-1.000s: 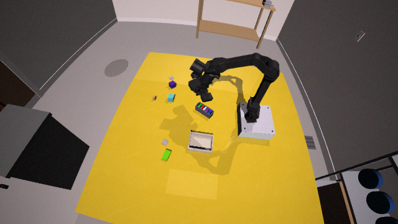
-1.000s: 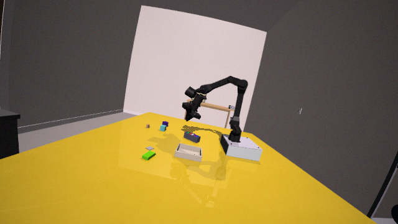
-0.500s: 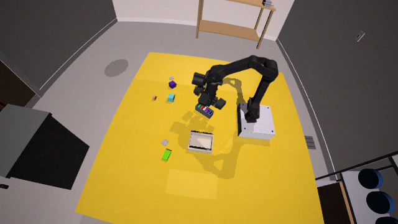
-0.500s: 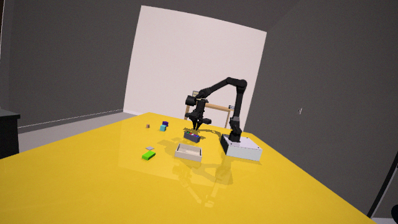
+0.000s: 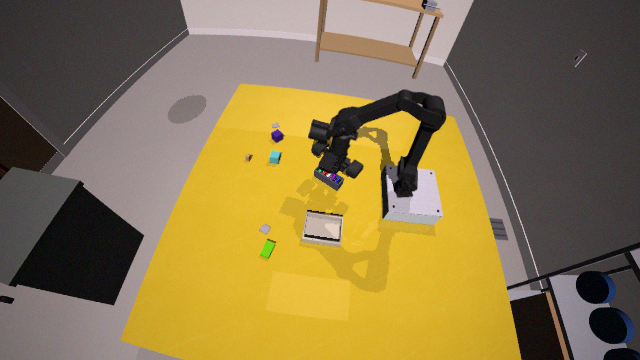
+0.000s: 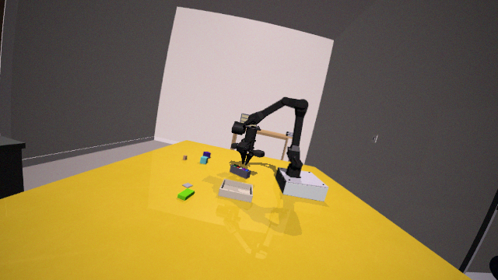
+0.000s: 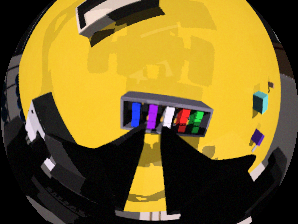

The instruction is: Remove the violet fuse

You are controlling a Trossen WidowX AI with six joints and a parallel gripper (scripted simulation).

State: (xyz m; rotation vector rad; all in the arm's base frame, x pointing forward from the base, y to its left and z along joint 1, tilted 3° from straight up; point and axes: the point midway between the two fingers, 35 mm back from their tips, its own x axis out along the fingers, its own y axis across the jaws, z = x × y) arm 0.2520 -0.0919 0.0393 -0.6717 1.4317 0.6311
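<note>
My gripper tip is now 4 cm above the violet fuse. Round my gripper tip: white tray 6 cm ahead, 20 cm to the left, 6 cm below; then blue fuse 2 cm behind, 1 cm to the left, 4 cm below; then red fuse 3 cm ahead, 2 cm to the right, 4 cm below.
</note>
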